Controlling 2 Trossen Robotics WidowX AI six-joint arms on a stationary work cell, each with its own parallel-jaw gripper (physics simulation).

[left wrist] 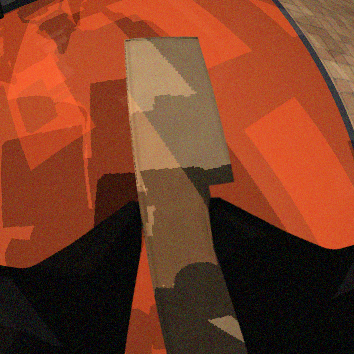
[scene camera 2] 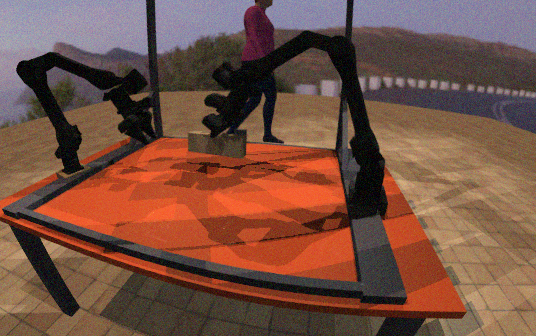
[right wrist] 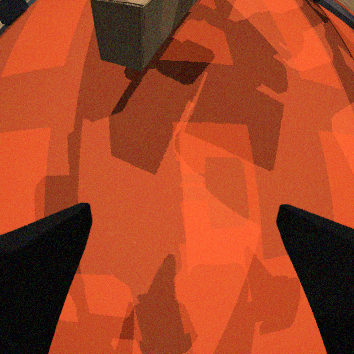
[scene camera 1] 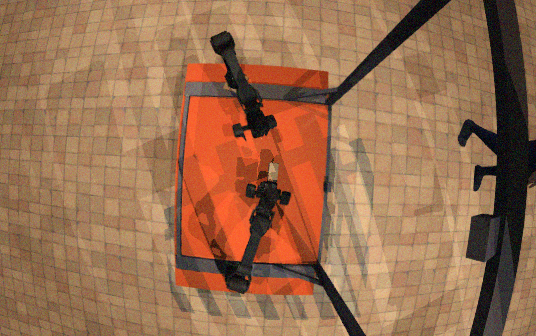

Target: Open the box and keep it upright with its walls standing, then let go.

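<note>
A grey-tan cardboard box looks like a narrow, closed slab with its long side level. It is at or slightly above the table; contact is unclear. My left gripper is shut on the box from above, with one black finger on each side; the fingers hide part of it. My right gripper is open and empty, apart from the box, toward the top of scene camera 1 and the left of scene camera 2. The box's underside is hidden.
The orange table has dark shadows across it. Grey rails run along its edges. Dark upright posts rise at its corners. A person in a pink top stands beyond the table.
</note>
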